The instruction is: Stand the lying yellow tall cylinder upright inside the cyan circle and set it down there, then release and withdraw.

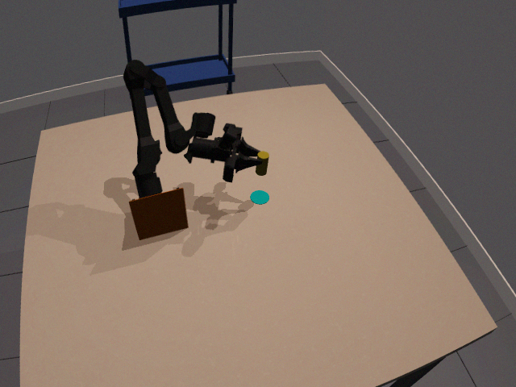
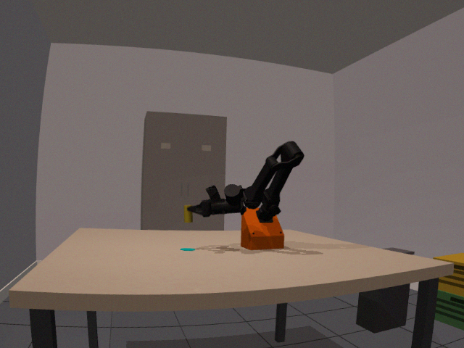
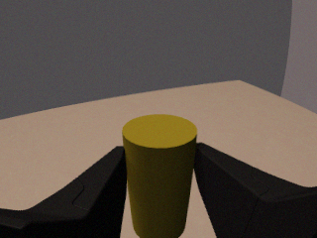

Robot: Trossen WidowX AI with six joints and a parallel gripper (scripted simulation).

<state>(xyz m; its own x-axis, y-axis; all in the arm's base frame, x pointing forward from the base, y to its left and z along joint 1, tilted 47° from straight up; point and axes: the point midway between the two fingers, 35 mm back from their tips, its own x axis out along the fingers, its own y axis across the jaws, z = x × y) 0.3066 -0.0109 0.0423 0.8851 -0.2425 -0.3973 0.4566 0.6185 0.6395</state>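
Right now my gripper tip is 160 mm above the cyan circle. From my gripper tip the other things lie so: yellow cylinder 20 mm below.
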